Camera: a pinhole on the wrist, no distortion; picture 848 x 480 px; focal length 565.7 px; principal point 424.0 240.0 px. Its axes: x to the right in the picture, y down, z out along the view. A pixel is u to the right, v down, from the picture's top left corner.
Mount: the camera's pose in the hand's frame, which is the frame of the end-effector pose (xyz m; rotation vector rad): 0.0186 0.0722 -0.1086 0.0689 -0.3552 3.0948
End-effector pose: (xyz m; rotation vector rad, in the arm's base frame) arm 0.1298 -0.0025 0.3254 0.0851 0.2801 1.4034
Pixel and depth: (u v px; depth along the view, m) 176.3 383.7 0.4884
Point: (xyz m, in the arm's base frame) 0.4018 0.2480 0.5699
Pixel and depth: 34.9 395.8 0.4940
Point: 0.4335 0.3681 0.5453
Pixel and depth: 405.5 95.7 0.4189
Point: 0.1381 0.0972 0.6468
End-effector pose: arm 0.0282 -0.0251 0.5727 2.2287 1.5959 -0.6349
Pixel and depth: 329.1 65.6 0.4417
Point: 0.0997 -0.1417 0.2170
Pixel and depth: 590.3 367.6 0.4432
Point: -0.1655 -0.2173 0.3636
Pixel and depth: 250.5 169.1 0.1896
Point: 0.0870 -0.0128 0.4612
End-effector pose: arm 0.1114 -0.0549 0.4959 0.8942 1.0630 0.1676
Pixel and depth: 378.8 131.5 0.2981
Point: 0.3140 -0.0939 0.5347
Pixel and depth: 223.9 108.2 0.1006
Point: 0.1560 0.0261 0.5046
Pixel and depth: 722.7 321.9 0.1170
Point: 0.1038 -0.0577 0.5447
